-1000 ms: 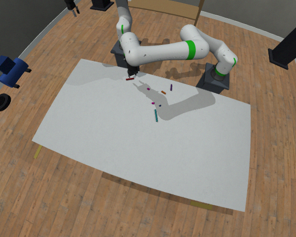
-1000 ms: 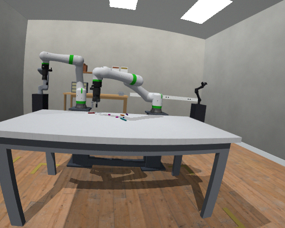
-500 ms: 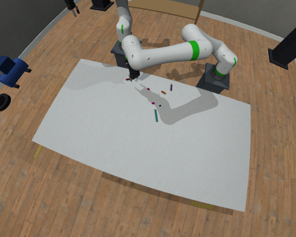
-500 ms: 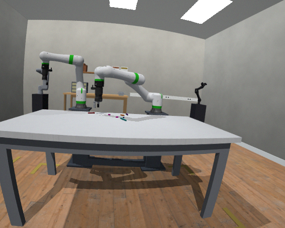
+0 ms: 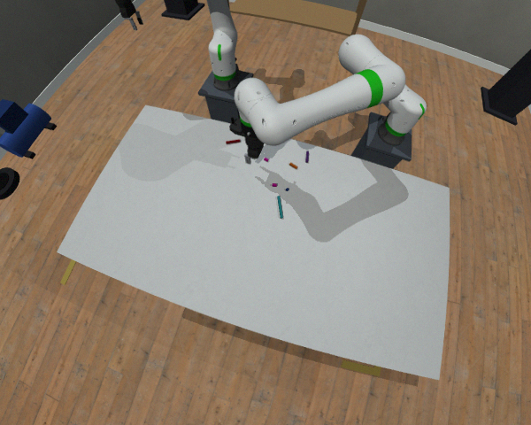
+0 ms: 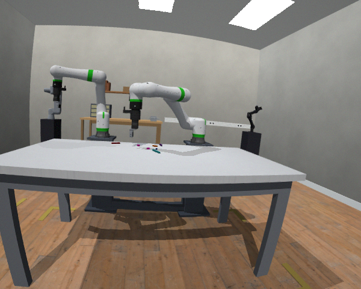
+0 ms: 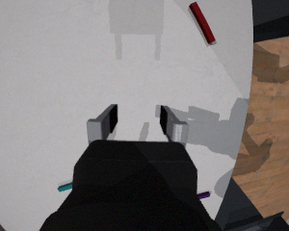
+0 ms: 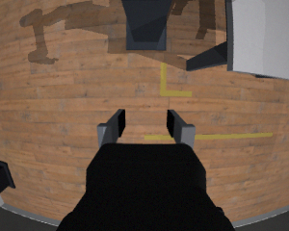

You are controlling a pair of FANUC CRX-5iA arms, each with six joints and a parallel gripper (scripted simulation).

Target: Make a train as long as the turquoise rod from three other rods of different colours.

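The blue rod lies 19 cm to the left of my left hand, 9 cm below it and 5 cm ahead of it. Round my left hand: turquoise rod (19 cm to the left, 14 cm ahead, 9 cm below); then orange rod (18 cm to the left, 9 cm below, 8 cm behind); then red rod (14 cm to the right, 10 cm behind, 9 cm below).
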